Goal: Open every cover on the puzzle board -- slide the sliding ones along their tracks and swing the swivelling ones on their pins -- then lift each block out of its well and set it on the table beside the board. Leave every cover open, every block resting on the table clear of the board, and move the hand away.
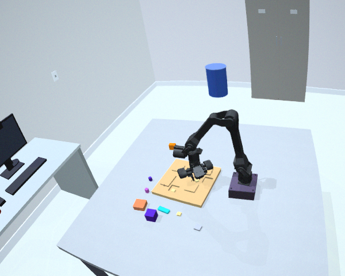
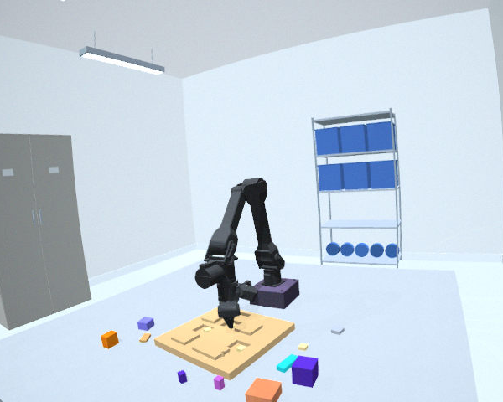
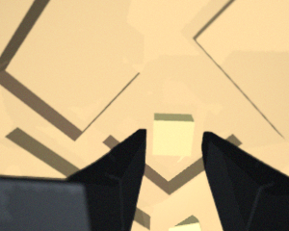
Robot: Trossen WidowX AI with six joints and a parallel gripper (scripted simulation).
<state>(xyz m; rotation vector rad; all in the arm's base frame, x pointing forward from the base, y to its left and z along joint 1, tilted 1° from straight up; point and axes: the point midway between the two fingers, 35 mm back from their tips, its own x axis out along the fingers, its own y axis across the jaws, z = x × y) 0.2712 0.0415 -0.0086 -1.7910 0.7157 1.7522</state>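
Right now the puzzle board is 50 mm ahead of my gripper tip and 10 mm to the left of it. The rest, counted from my gripper tip: purple block 260 mm ahead, 90 mm to the left; then magenta block 220 mm ahead, 180 mm to the left; then cyan bar 60 mm ahead, 250 mm to the left, 10 mm below.
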